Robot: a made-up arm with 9 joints. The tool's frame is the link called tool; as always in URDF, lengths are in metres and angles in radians. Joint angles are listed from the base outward. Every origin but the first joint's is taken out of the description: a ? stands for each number. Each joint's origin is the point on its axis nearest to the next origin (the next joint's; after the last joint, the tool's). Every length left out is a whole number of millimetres.
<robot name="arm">
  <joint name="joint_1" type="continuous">
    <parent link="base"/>
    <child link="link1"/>
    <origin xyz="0 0 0.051" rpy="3.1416 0 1.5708"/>
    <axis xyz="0 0 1"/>
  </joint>
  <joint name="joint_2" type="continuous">
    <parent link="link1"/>
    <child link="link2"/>
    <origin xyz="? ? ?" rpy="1.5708 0 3.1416"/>
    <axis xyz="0 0 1"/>
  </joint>
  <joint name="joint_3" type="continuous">
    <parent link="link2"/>
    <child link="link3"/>
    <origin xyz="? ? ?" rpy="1.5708 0 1.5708"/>
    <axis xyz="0 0 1"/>
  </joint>
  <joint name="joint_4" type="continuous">
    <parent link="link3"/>
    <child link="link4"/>
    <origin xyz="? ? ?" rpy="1.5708 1.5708 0"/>
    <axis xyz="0 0 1"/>
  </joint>
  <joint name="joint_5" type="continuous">
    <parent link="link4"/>
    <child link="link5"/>
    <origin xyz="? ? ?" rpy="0 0 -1.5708"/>
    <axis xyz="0 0 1"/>
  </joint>
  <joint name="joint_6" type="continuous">
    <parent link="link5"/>
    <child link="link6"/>
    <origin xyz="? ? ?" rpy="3.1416 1.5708 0"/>
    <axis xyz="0 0 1"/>
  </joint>
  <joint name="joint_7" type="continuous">
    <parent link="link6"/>
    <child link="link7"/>
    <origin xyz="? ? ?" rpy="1.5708 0 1.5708"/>
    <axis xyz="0 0 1"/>
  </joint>
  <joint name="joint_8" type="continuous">
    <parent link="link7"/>
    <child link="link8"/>
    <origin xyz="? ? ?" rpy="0 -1.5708 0"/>
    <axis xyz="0 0 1"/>
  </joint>
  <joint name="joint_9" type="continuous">
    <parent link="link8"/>
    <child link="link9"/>
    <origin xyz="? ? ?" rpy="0 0 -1.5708"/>
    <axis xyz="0 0 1"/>
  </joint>
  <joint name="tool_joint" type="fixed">
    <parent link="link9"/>
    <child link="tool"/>
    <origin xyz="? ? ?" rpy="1.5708 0 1.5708"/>
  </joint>
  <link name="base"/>
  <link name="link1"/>
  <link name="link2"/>
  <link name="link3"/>
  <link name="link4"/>
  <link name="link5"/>
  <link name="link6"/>
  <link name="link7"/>
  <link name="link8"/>
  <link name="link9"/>
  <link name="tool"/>
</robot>
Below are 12 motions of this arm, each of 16 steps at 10 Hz.
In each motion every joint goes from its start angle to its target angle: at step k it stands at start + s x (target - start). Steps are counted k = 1, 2, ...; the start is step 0. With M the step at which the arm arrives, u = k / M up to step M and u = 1 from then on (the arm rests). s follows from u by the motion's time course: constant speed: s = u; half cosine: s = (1 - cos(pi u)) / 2; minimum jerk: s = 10 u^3 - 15 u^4 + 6 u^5.
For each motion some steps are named. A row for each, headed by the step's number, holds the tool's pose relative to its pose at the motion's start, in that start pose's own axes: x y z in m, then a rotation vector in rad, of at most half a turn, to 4 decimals.
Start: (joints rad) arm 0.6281 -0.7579 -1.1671 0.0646 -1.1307 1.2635 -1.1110 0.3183 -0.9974
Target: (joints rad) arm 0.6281 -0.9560 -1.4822 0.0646 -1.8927 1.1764 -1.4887 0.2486 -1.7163
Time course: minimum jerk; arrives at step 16
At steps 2, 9, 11, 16:
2: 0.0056 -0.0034 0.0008 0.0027 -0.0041 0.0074
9: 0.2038 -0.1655 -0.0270 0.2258 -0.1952 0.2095
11: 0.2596 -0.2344 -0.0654 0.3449 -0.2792 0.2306
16: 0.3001 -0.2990 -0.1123 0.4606 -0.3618 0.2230

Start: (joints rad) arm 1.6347 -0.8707 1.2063 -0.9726 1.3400 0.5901 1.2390 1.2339 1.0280
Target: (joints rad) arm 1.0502 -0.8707 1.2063 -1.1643 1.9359 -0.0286 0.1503 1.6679 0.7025
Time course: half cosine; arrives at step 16
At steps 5, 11, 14, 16:
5: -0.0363 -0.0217 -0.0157 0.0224 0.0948 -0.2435
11: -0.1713 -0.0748 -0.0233 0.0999 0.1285 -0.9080
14: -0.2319 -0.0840 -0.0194 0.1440 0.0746 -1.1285
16: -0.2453 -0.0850 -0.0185 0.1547 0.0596 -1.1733

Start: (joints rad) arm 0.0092 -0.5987 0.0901 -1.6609 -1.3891 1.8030 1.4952 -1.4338 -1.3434
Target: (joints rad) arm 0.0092 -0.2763 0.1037 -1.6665 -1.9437 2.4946 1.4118 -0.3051 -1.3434
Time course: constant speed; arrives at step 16
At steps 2, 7, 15, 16:
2: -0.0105 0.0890 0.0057 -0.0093 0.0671 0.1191
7: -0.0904 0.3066 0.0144 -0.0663 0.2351 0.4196
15: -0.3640 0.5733 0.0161 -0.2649 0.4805 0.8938
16: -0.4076 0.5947 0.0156 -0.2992 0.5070 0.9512

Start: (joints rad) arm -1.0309 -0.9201 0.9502 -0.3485 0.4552 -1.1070 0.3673 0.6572 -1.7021
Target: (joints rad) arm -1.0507 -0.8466 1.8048 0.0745 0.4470 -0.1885 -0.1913 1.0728 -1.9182
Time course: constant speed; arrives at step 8
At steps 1, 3, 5, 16:
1: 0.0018 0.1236 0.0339 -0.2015 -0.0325 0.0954
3: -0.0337 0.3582 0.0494 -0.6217 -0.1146 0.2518
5: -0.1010 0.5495 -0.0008 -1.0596 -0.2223 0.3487
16: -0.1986 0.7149 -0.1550 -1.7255 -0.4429 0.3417

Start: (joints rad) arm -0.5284 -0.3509 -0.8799 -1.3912 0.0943 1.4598 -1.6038 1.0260 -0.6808
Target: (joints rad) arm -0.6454 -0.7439 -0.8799 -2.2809 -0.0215 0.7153 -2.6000 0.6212 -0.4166
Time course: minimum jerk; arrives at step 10
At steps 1, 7, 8, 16:
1: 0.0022 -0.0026 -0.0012 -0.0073 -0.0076 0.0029
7: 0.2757 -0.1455 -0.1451 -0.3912 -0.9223 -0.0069
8: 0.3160 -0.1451 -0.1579 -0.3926 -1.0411 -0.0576
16: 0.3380 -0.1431 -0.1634 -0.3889 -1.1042 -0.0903

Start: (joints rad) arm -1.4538 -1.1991 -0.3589 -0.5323 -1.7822 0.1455 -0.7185 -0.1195 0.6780
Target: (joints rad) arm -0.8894 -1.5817 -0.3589 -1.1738 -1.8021 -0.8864 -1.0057 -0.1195 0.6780
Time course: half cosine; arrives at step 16
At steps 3, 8, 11, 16:
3: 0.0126 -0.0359 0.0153 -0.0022 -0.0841 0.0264
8: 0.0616 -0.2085 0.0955 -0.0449 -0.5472 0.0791
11: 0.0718 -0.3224 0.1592 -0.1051 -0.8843 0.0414
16: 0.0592 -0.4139 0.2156 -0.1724 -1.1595 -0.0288

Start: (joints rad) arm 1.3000 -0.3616 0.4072 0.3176 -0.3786 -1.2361 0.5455 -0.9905 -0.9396
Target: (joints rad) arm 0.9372 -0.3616 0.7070 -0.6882 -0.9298 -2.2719 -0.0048 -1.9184 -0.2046
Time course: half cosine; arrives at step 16
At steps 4, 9, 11, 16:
4: 0.0075 -0.0616 -0.0194 0.3080 -0.1509 -0.0472
9: 0.0254 -0.1251 -0.2520 1.2608 -0.7640 -0.1280
11: 0.0719 -0.0679 -0.3608 1.6132 -1.0847 -0.1462
16: 0.1730 0.0443 -0.4413 1.9911 -1.5550 -0.1640

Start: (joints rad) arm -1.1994 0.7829 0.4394 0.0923 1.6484 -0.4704 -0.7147 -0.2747 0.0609
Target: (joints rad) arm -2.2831 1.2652 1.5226 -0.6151 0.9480 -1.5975 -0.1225 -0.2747 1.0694
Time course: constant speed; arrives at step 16
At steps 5, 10, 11, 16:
5: -0.1202 -0.1352 -0.1561 0.6566 -0.2581 -0.1141
10: -0.1540 -0.0931 -0.3368 1.1190 -0.6737 -0.0109
11: -0.1507 -0.0722 -0.3653 1.1753 -0.7667 0.0200
16: -0.1198 0.0552 -0.4658 1.2650 -1.2074 0.1333

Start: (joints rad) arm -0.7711 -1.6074 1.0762 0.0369 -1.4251 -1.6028 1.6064 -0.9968 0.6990
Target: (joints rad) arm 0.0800 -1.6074 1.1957 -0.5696 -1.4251 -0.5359 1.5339 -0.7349 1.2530
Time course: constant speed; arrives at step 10
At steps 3, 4, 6, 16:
3: -0.2662 -0.0253 -0.0652 0.0616 -0.2886 0.1904
4: -0.3386 -0.0346 -0.1049 0.0761 -0.3868 0.2512
6: -0.4542 -0.0490 -0.2004 0.0977 -0.5845 0.3688
16: -0.5771 -0.0443 -0.4062 0.1192 -0.9783 0.5944

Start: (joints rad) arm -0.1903 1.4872 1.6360 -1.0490 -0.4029 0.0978 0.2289 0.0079 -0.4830
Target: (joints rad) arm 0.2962 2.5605 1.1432 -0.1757 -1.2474 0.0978 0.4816 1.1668 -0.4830
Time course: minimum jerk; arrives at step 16
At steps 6, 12, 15, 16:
6: -0.0243 -0.0283 0.0379 0.1064 0.0282 0.0077
12: -0.0360 -0.1879 0.1061 0.5646 0.1519 0.2083
15: -0.0324 -0.2212 0.1112 0.6526 0.1793 0.2782
16: -0.0323 -0.2219 0.1113 0.6545 0.1799 0.2799

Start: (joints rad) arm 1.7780 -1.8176 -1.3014 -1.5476 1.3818 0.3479 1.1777 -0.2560 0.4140
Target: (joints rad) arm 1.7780 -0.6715 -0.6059 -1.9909 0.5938 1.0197 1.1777 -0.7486 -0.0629
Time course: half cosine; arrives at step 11
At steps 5, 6, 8, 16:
5: -0.1078 0.0214 0.0981 0.6503 -0.0518 -0.1748
6: -0.1069 0.0065 0.1505 0.7911 0.0011 -0.3684
8: -0.0321 -0.0415 0.2406 0.8543 0.1863 -0.8007
16: 0.0764 -0.0849 0.2698 0.7378 0.3692 -1.0844

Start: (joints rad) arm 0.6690 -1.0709 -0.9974 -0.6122 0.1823 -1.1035 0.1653 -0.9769 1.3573
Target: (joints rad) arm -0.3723 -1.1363 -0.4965 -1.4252 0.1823 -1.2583 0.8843 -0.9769 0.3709
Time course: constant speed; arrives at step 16
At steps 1, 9, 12, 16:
1: -0.0107 0.0506 0.0488 -0.0339 -0.1023 0.0620
9: -0.1303 0.4956 0.2472 -0.1104 -0.6532 0.7952
12: -0.1701 0.6490 0.2489 -0.0230 -0.6913 1.1137
16: -0.2006 0.8369 0.2094 0.1867 -0.5690 1.4783

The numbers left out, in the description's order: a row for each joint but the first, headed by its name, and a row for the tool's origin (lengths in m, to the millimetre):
joint_2: 0.088 0.154 0
joint_3: 0.057 0.063 0
joint_4: -0.004 0.541 0
joint_5: 0.092 -0.118 0
joint_6: 0.174 0.26 0
joint_7: -0.268 0.209 0
joint_8: -0.05 0.051 0
joint_9: -0.07 -0.052 0
tool: 0.091 0.117 0

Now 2 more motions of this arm.
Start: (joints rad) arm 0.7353 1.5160 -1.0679 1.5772 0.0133 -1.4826 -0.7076 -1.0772 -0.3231
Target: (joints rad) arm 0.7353 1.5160 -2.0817 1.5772 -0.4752 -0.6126 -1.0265 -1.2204 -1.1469
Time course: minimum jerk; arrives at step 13
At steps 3, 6, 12, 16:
3: 0.0102 0.0277 -0.0258 -0.0205 -0.1202 0.0192
6: 0.0479 0.1622 -0.1178 -0.0858 -0.5905 0.0493
12: 0.1333 0.4174 -0.1886 -0.1340 -1.2391 -0.0517
16: 0.1340 0.4192 -0.1886 -0.1340 -1.2430 -0.0530

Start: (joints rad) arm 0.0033 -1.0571 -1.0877 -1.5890 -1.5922 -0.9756 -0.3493 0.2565 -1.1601
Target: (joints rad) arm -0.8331 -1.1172 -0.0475 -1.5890 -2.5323 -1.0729 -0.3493 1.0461 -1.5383
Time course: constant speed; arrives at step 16
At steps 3, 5, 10, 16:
3: -0.1665 -0.0018 -0.0930 0.1971 0.1831 -0.2642
5: -0.2938 0.0225 -0.1283 0.3056 0.3096 -0.4535
10: -0.6146 0.1665 -0.0902 0.4866 0.6370 -0.9617
16: -0.8490 0.4344 0.1995 0.5003 1.0427 -1.6061

